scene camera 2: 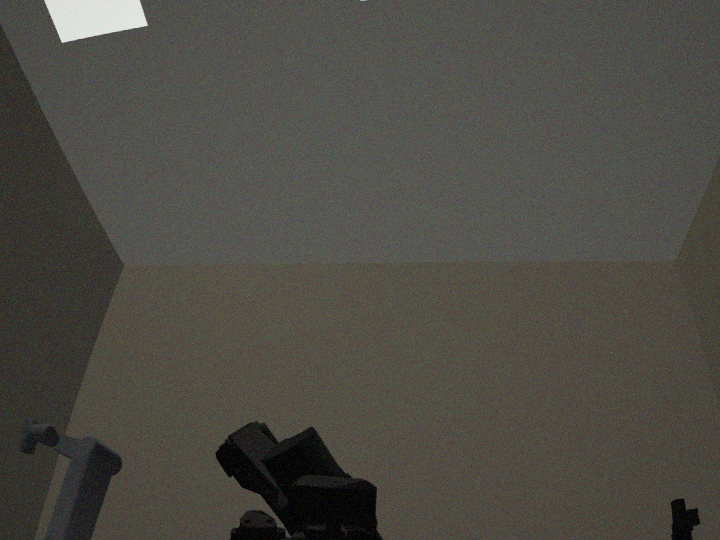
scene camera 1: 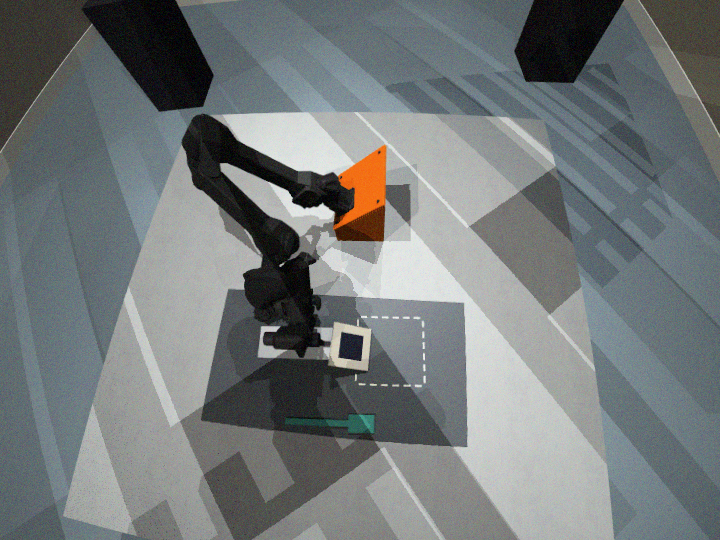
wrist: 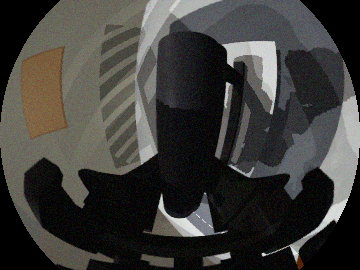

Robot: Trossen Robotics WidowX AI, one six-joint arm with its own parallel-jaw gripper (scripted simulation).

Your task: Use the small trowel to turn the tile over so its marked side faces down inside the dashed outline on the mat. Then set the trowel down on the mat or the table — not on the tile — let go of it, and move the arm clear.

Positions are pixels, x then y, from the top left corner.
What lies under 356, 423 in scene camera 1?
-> A teal trowel.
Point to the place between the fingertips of my gripper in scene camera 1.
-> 303, 352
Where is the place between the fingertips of my gripper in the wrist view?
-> At 184, 152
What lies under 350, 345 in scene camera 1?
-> A tile.
